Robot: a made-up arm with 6 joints. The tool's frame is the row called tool.
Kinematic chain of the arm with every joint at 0, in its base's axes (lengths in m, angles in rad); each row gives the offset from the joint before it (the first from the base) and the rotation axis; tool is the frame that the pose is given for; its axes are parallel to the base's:
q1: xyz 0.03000 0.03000 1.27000 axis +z
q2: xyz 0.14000 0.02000 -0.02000 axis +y
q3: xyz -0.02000 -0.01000 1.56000 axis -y
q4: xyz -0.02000 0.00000 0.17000 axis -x
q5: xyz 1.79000 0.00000 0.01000 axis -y
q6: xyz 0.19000 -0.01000 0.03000 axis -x
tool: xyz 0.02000 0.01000 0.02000
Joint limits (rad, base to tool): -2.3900..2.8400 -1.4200..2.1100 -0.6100..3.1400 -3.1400..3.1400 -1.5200..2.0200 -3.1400..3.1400
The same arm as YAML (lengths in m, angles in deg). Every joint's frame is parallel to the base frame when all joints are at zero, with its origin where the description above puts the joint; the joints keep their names.
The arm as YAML. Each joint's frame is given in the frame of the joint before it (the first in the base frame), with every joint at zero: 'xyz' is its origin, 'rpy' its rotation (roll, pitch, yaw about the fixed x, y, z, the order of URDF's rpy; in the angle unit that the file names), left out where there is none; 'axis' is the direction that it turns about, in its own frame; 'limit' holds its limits. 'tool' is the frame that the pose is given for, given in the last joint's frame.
units:
  length: m
  angle: deg
joints:
  - name: q1
    type: revolute
    origin:
      xyz: [0.03, 0.03, 1.27]
    axis: "+z"
    limit:
      lower: -136.94
      upper: 162.72
  - name: q2
    type: revolute
    origin:
      xyz: [0.14, 0.02, -0.02]
    axis: "+y"
    limit:
      lower: -81.36
      upper: 120.89
  - name: q3
    type: revolute
    origin:
      xyz: [-0.02, -0.01, 1.56]
    axis: "-y"
    limit:
      lower: -34.95
      upper: 179.91
  - name: q4
    type: revolute
    origin:
      xyz: [-0.02, 0.0, 0.17]
    axis: "-x"
    limit:
      lower: -179.91
      upper: 179.91
  - name: q5
    type: revolute
    origin:
      xyz: [1.79, 0.0, 0.01]
    axis: "-y"
    limit:
      lower: -87.09
      upper: 115.74
  - name: q6
    type: revolute
    origin:
      xyz: [0.19, -0.01, 0.03]
    axis: "-x"
    limit:
      lower: -179.91
      upper: 179.91
tool:
  origin:
    xyz: [0.02, 0.01, 0.02]

